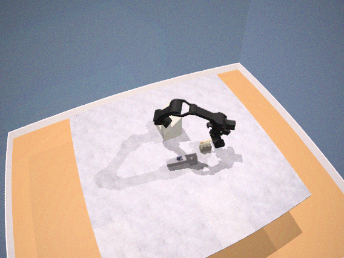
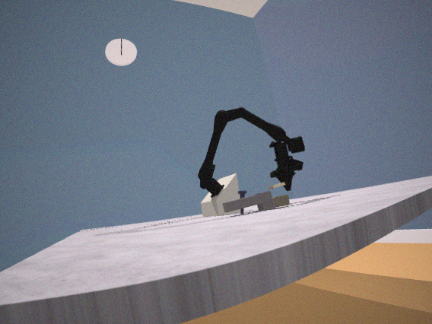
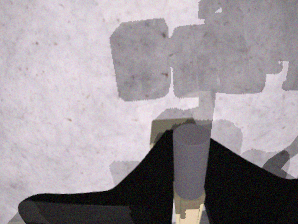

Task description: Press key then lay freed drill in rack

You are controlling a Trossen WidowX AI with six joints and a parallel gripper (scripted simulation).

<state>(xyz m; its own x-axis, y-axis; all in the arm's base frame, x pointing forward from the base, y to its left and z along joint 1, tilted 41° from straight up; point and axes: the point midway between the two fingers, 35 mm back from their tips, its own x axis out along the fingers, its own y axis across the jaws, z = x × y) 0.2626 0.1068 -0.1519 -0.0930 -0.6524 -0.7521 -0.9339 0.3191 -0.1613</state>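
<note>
Now: the drill 1 cm behind my gripper tip, 4 cm to the right of it and 3 cm above it. From my gripper tip the other things lie so: olive-tan rack (2 cm behind, 5 cm to the right, 4 cm below); holder block (1 cm behind, 23 cm to the right, 2 cm below); key (2 cm behind, 25 cm to the right).
</note>
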